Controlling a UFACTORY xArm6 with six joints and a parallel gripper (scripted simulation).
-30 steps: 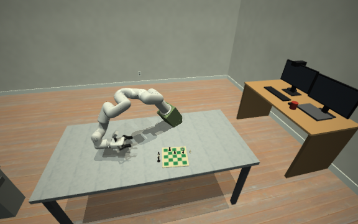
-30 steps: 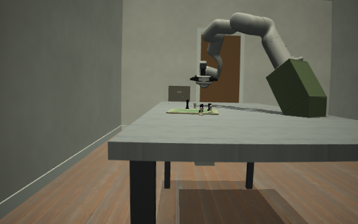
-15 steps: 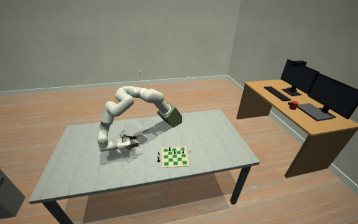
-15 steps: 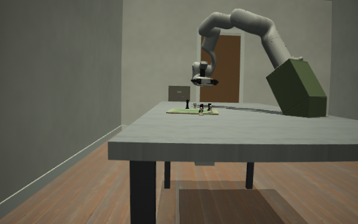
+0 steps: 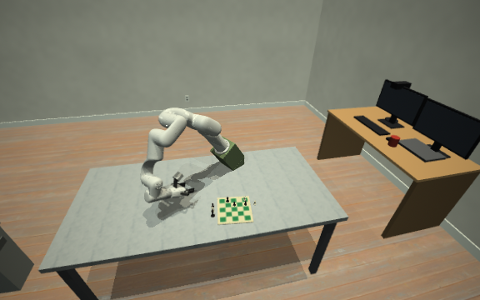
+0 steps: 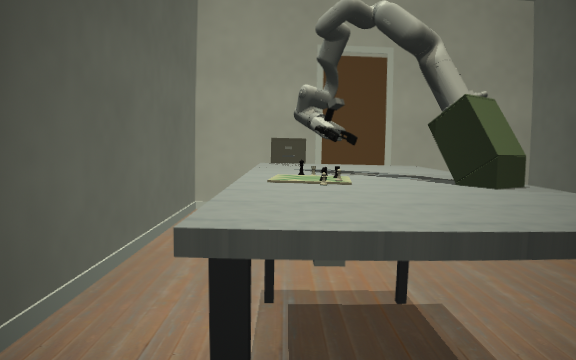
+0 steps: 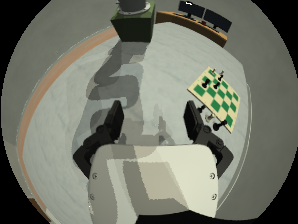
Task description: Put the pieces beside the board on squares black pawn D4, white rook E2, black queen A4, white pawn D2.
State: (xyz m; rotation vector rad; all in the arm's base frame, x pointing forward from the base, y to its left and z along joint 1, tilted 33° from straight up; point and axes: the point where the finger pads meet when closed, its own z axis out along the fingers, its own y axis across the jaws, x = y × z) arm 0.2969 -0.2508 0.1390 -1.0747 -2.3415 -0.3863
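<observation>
Now: hand 130 mm to the right of the white rook, 130 mm short of it and 110 mm above it. Also, from my hand: chessboard (270 mm to the left, 150 mm ahead, 120 mm below); then black queen (160 mm ahead, 120 mm to the left, 100 mm below).
</observation>
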